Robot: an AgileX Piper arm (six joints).
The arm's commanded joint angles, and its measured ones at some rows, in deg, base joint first. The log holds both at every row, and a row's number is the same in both.
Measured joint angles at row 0: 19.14, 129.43, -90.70, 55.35, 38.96, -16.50
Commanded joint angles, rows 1 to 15: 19.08, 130.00, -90.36, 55.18, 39.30, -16.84; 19.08, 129.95, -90.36, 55.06, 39.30, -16.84; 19.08, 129.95, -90.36, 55.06, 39.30, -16.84; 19.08, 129.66, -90.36, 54.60, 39.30, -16.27; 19.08, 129.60, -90.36, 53.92, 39.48, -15.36; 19.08, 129.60, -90.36, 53.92, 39.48, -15.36; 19.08, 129.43, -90.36, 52.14, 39.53, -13.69; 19.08, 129.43, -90.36, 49.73, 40.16, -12.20; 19.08, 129.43, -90.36, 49.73, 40.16, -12.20; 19.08, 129.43, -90.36, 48.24, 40.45, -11.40; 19.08, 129.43, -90.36, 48.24, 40.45, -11.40; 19.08, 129.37, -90.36, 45.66, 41.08, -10.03; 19.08, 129.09, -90.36, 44.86, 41.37, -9.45; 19.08, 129.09, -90.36, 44.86, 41.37, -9.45; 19.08, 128.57, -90.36, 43.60, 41.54, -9.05
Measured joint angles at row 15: 19.14, 129.83, -90.70, 45.89, 40.68, -10.26
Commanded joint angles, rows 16 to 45: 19.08, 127.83, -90.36, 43.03, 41.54, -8.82; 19.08, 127.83, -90.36, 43.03, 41.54, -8.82; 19.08, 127.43, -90.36, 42.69, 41.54, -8.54; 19.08, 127.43, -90.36, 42.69, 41.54, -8.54; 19.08, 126.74, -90.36, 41.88, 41.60, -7.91; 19.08, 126.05, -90.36, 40.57, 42.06, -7.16; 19.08, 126.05, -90.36, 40.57, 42.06, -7.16; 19.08, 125.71, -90.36, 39.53, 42.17, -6.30; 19.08, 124.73, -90.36, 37.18, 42.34, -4.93; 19.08, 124.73, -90.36, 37.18, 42.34, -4.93; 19.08, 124.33, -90.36, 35.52, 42.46, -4.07; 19.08, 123.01, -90.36, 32.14, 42.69, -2.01; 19.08, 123.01, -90.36, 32.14, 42.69, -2.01; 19.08, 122.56, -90.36, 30.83, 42.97, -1.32; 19.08, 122.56, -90.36, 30.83, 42.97, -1.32; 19.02, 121.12, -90.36, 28.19, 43.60, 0.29; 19.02, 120.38, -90.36, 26.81, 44.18, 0.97; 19.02, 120.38, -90.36, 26.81, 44.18, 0.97; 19.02, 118.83, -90.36, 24.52, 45.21, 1.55; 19.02, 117.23, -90.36, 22.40, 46.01, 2.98; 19.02, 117.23, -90.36, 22.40, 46.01, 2.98; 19.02, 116.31, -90.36, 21.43, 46.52, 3.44; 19.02, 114.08, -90.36, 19.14, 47.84, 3.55; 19.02, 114.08, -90.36, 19.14, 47.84, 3.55; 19.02, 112.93, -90.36, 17.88, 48.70, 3.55; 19.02, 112.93, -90.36, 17.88, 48.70, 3.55; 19.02, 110.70, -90.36, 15.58, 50.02, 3.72; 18.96, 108.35, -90.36, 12.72, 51.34, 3.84; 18.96, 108.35, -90.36, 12.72, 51.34, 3.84; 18.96, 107.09, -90.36, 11.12, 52.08, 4.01
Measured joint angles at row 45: 19.14, 110.64, -90.70, 15.53, 49.79, 3.67
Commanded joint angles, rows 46 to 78: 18.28, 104.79, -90.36, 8.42, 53.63, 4.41; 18.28, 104.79, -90.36, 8.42, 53.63, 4.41; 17.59, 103.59, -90.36, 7.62, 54.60, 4.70; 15.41, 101.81, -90.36, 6.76, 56.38, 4.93; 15.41, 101.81, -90.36, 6.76, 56.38, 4.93; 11.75, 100.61, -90.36, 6.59, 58.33, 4.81; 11.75, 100.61, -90.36, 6.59, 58.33, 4.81; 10.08, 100.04, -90.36, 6.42, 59.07, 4.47; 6.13, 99.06, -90.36, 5.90, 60.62, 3.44; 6.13, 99.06, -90.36, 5.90, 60.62, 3.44; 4.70, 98.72, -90.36, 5.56, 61.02, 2.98; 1.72, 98.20, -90.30, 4.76, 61.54, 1.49; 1.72, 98.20, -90.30, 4.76, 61.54, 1.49; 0.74, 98.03, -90.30, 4.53, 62.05, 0.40; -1.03, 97.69, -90.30, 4.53, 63.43, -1.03; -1.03, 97.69, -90.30, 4.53, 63.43, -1.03; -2.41, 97.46, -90.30, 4.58, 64.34, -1.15; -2.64, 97.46, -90.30, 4.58, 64.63, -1.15; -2.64, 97.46, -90.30, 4.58, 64.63, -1.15; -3.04, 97.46, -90.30, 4.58, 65.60, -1.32; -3.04, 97.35, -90.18, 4.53, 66.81, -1.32; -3.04, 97.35, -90.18, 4.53, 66.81, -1.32; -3.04, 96.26, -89.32, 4.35, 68.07, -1.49; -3.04, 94.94, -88.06, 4.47, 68.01, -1.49; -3.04, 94.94, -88.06, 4.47, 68.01, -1.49; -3.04, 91.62, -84.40, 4.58, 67.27, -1.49; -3.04, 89.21, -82.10, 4.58, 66.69, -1.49; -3.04, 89.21, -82.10, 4.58, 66.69, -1.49; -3.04, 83.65, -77.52, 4.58, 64.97, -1.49; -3.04, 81.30, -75.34, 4.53, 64.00, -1.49; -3.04, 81.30, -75.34, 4.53, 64.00, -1.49; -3.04, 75.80, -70.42, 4.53, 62.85, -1.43; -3.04, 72.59, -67.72, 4.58, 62.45, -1.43
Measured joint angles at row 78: -2.81, 76.09, -70.82, 4.70, 63.31, -0.86
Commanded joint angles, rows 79 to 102: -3.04, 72.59, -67.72, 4.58, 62.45, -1.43; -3.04, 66.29, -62.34, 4.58, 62.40, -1.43; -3.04, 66.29, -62.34, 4.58, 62.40, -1.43; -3.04, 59.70, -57.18, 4.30, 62.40, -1.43; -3.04, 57.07, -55.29, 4.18, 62.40, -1.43; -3.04, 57.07, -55.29, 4.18, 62.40, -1.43; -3.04, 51.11, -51.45, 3.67, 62.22, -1.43; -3.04, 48.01, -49.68, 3.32, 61.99, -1.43; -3.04, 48.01, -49.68, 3.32, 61.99, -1.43; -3.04, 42.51, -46.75, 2.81, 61.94, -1.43; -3.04, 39.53, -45.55, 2.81, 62.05, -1.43; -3.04, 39.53, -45.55, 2.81, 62.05, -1.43; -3.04, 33.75, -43.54, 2.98, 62.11, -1.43; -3.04, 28.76, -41.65, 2.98, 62.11, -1.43; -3.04, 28.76, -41.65, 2.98, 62.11, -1.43; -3.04, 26.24, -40.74, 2.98, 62.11, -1.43; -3.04, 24.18, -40.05, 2.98, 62.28, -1.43; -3.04, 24.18, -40.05, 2.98, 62.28, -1.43; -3.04, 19.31, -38.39, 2.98, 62.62, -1.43; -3.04, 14.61, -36.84, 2.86, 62.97, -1.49; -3.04, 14.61, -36.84, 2.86, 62.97, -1.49; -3.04, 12.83, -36.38, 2.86, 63.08, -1.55; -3.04, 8.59, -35.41, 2.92, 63.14, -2.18; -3.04, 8.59, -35.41, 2.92, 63.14, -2.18
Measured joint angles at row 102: -2.81, 13.64, -36.67, 3.61, 63.08, -0.92
